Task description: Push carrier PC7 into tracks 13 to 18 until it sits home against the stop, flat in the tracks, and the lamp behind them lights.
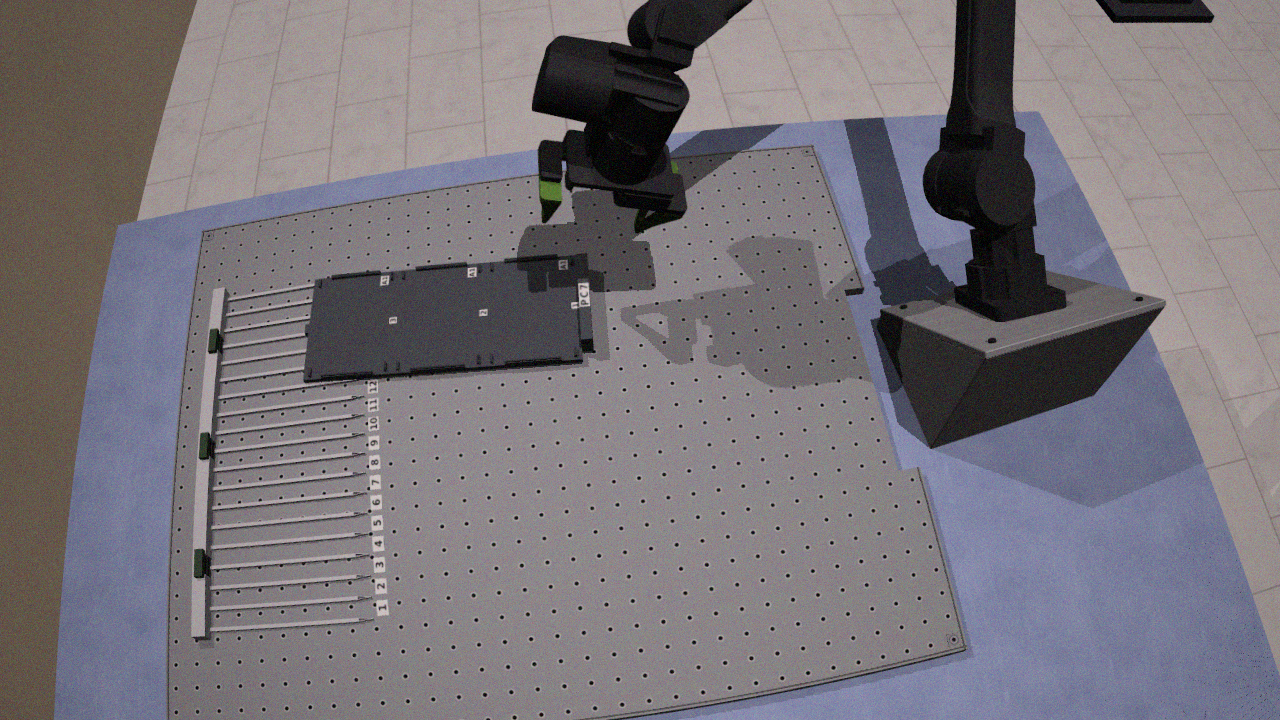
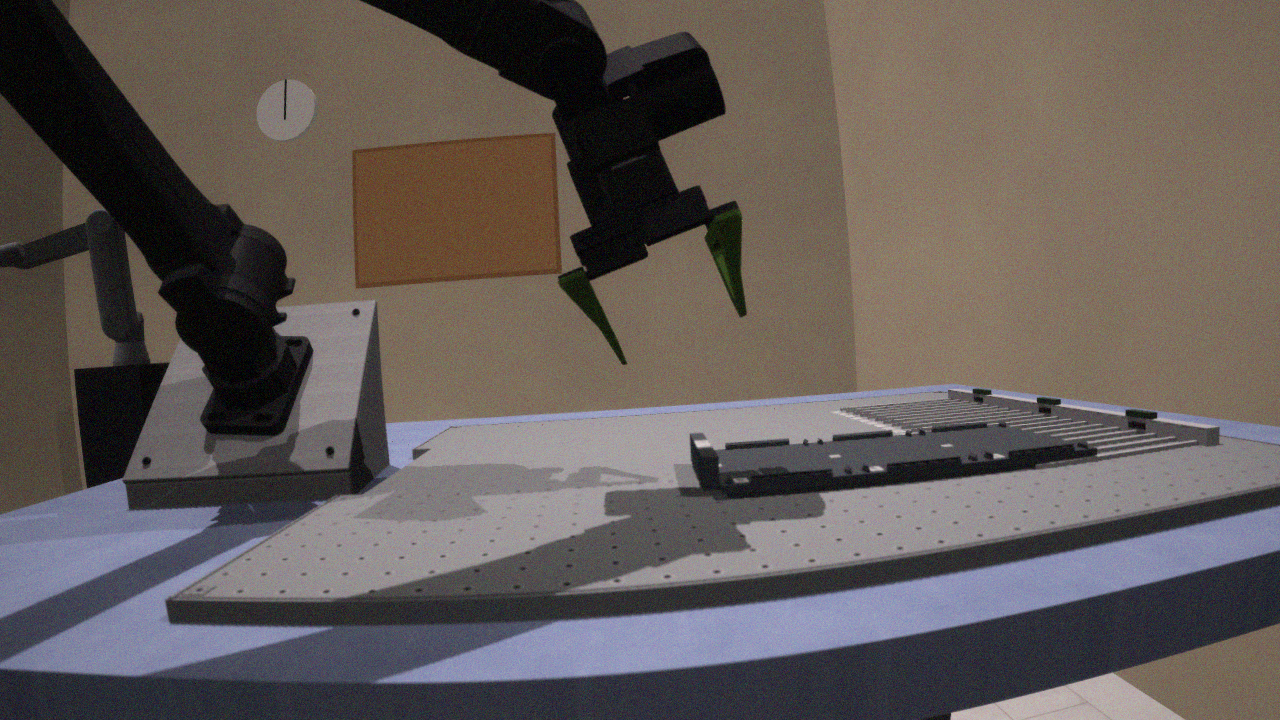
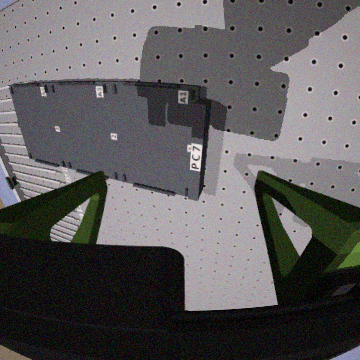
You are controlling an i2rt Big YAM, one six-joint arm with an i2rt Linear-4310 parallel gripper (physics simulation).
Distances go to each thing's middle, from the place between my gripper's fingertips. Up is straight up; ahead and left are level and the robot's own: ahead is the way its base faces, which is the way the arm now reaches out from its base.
Scene:
Right now the carrier PC7 [image 1: 526,311] is 170 mm ahead of my hand, 10 mm to the left of it and 100 mm below it.

